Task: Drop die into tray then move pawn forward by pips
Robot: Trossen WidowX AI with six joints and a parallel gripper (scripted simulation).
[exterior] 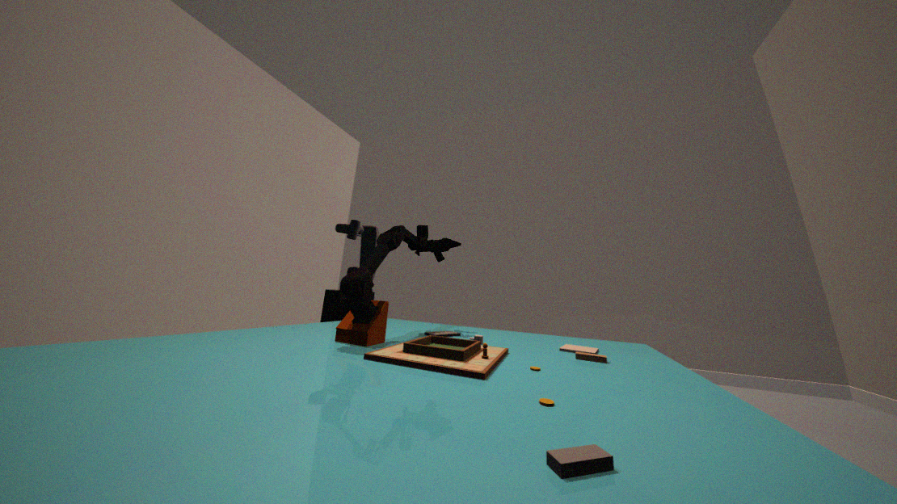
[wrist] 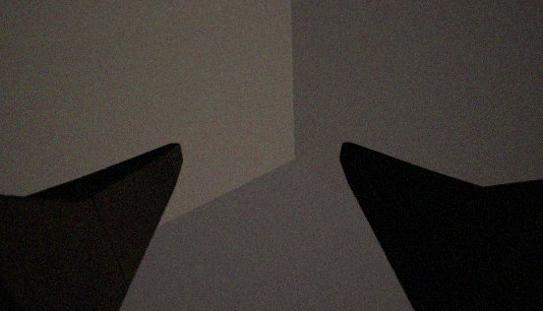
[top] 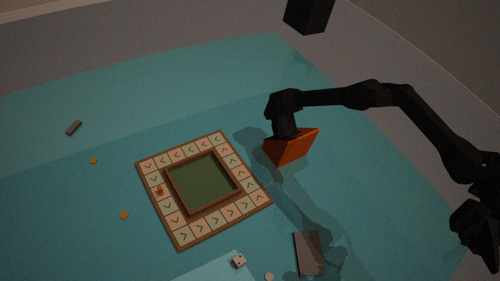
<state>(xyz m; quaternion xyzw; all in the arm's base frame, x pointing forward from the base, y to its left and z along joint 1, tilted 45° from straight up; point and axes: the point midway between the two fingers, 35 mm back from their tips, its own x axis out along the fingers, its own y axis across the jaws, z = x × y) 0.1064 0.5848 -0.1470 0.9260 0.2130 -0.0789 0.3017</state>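
Now: gripper tip 39 cm above the white die, 32 cm to the left of it and 19 cm short of it. Round my gripper tip: green dice tray: 55 cm to the right, 39 cm below, 15 cm ahead; then grey slab: 39 cm below, 23 cm to the right, 2 cm ahead; then white disc: 40 cm below, 25 cm to the right, 15 cm ahead.
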